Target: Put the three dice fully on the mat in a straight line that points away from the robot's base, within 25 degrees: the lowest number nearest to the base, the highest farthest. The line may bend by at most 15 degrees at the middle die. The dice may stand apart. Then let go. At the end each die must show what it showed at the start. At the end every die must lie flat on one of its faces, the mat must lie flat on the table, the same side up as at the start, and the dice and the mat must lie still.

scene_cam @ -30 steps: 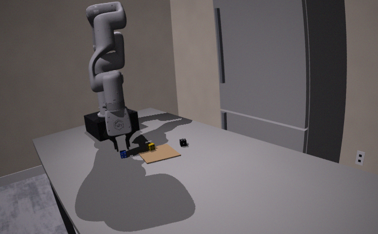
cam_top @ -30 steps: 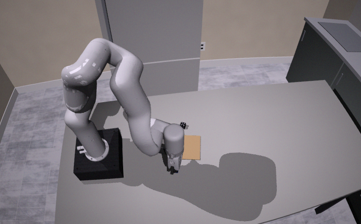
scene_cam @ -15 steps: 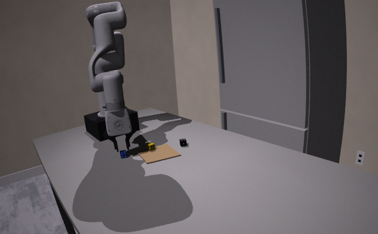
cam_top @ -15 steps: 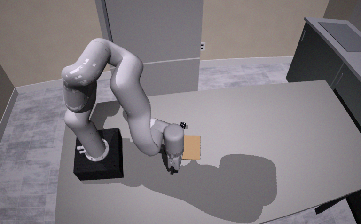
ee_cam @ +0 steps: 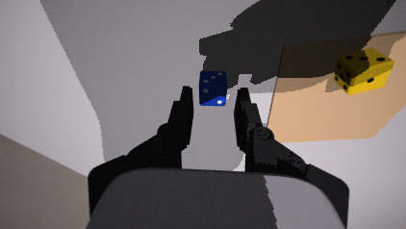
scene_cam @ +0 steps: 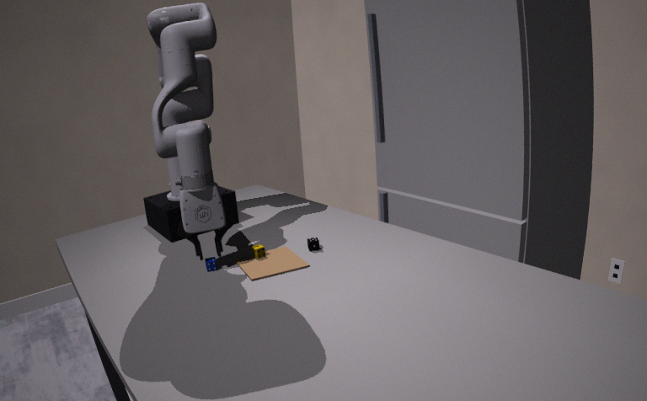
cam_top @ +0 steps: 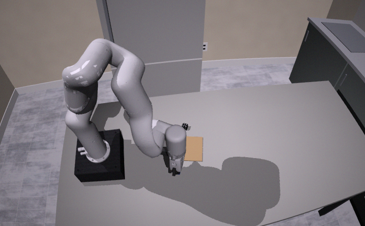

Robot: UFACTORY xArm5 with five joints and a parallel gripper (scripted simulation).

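Now: hand 40 mm above the blue die. Also, from my hand: black die 240 mm to the left, 100 mm ahead, 40 mm below; mat 110 mm to the left, 80 mm ahead, 50 mm below; yellow die 120 mm to the left, 30 mm below, 30 mm ahead.
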